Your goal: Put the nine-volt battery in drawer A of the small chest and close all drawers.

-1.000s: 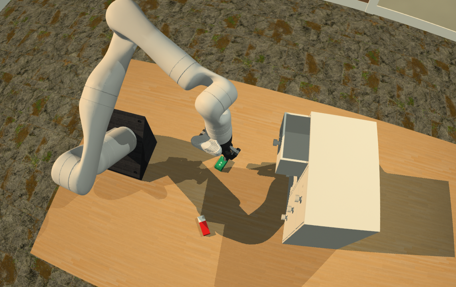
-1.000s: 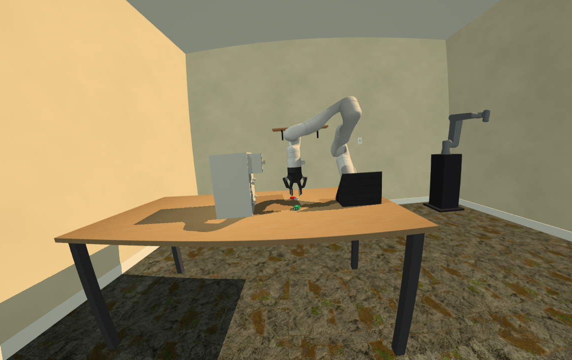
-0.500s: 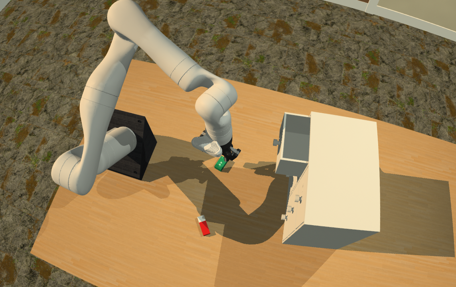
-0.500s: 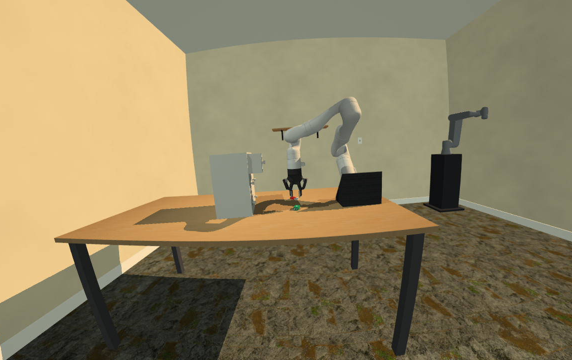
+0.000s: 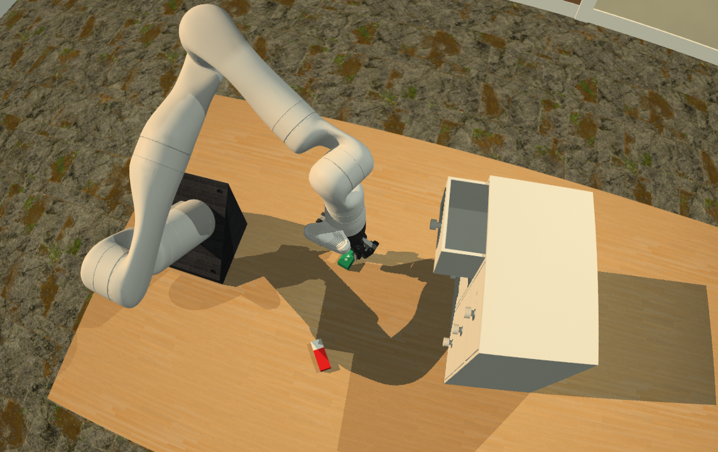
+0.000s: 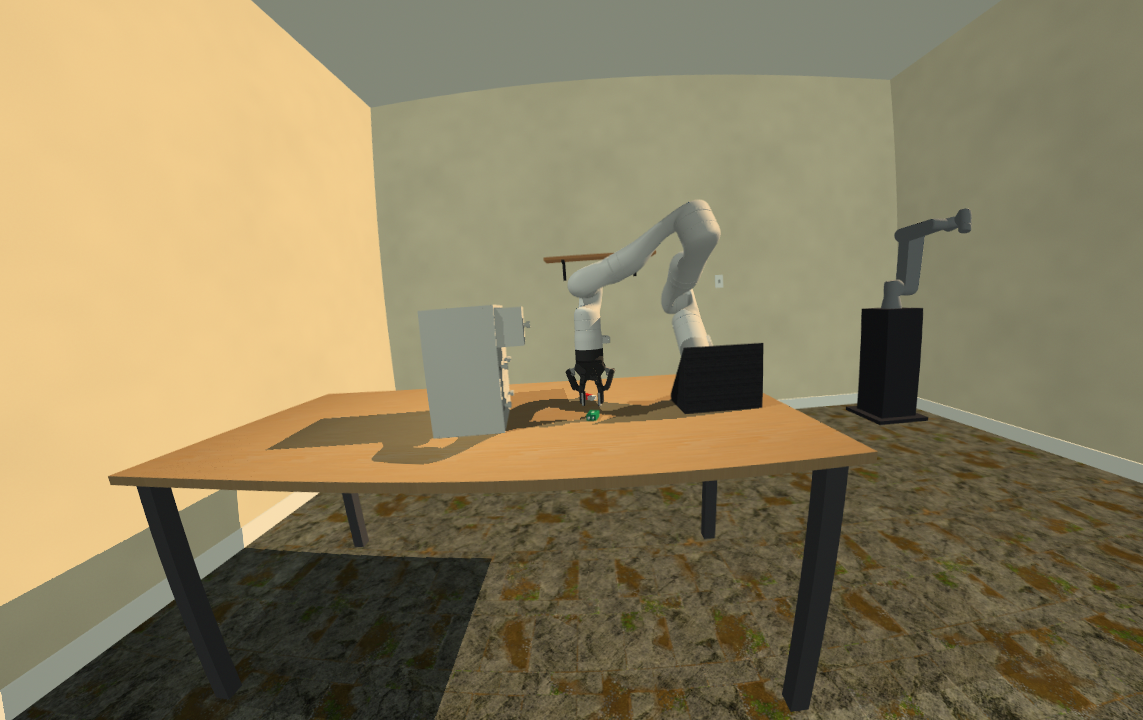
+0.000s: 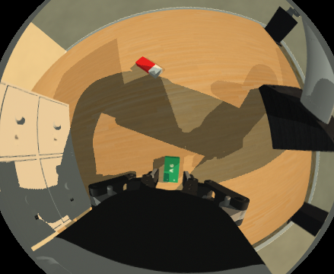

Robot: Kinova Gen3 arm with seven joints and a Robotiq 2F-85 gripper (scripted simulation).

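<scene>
My gripper is now 1 cm to the right of the green nine-volt battery and 5 cm above it. From my hand the other things lie so: drawer 25 cm ahead, 2 cm to the left, 19 cm above.
</scene>
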